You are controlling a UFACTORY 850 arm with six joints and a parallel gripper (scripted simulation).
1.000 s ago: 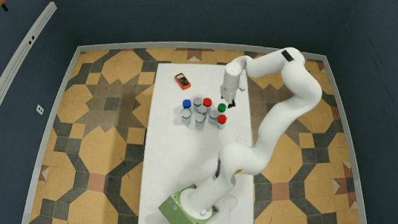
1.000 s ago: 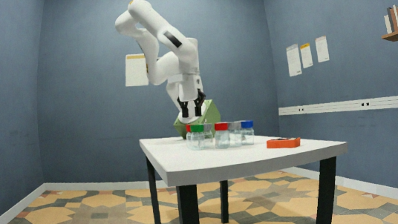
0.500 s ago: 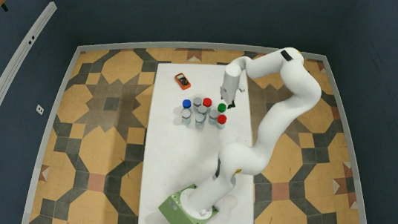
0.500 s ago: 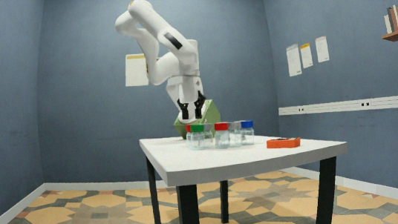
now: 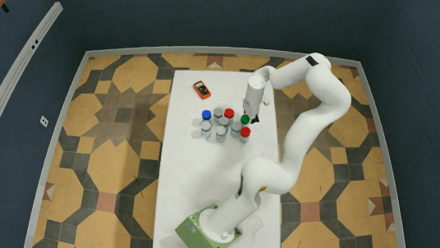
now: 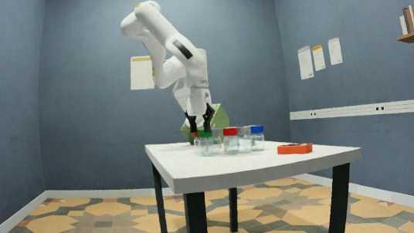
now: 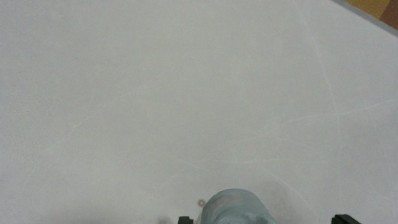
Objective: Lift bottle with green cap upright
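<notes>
Right now the green-capped bottle is 6 cm below my hand and 2 cm to the left of it. Also, from my hand: blue-capped bottle: 22 cm to the left, 9 cm ahead, 6 cm below; orange multimeter: 32 cm ahead, 19 cm to the left, 9 cm below.
</notes>
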